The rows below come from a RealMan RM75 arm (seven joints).
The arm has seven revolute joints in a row. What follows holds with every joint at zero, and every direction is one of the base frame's.
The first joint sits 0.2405 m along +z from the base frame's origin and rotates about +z.
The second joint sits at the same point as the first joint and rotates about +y.
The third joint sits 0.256 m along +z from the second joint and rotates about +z.
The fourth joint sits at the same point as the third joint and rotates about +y.
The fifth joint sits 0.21 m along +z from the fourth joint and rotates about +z.
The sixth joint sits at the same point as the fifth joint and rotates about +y.
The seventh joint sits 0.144 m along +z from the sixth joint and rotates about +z.
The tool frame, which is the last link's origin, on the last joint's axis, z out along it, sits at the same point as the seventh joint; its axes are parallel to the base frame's.
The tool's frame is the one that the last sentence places.
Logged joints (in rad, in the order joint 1, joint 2, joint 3, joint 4, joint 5, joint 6, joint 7), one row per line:
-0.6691 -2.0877 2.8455 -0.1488 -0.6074 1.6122 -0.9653
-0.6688 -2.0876 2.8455 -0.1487 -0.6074 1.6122 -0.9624
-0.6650 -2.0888 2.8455 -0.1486 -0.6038 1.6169 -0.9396
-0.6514 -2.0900 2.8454 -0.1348 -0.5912 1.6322 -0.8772
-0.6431 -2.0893 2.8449 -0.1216 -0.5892 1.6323 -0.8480
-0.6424 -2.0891 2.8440 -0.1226 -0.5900 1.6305 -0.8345
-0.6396 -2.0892 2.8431 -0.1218 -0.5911 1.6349 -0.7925
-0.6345 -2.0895 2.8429 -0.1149 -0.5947 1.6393 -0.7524
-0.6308 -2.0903 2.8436 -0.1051 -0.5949 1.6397 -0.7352
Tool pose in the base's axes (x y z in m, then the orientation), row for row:
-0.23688 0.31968 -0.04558 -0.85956 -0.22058 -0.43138 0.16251
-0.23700 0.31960 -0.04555 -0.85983 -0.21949 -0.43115 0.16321
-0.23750 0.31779 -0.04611 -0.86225 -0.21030 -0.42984 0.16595
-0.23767 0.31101 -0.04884 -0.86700 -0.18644 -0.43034 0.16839
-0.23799 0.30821 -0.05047 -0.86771 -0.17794 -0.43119 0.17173
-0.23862 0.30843 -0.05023 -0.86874 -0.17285 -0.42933 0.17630
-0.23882 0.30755 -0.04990 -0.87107 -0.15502 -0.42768 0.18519
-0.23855 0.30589 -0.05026 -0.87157 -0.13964 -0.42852 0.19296
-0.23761 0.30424 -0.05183 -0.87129 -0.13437 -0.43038 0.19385
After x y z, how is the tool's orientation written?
As a quaternion, x y z w.
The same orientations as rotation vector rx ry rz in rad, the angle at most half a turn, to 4 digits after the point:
-2.4524 -0.6293 -1.2308
-2.4522 -0.6260 -1.2296
-2.4554 -0.5989 -1.2240
-2.4656 -0.5302 -1.2238
-2.4631 -0.5051 -1.2240
-2.4598 -0.4894 -1.2156
-2.4545 -0.4368 -1.2051
-2.4456 -0.3918 -1.2024
-2.4436 -0.3769 -1.2071

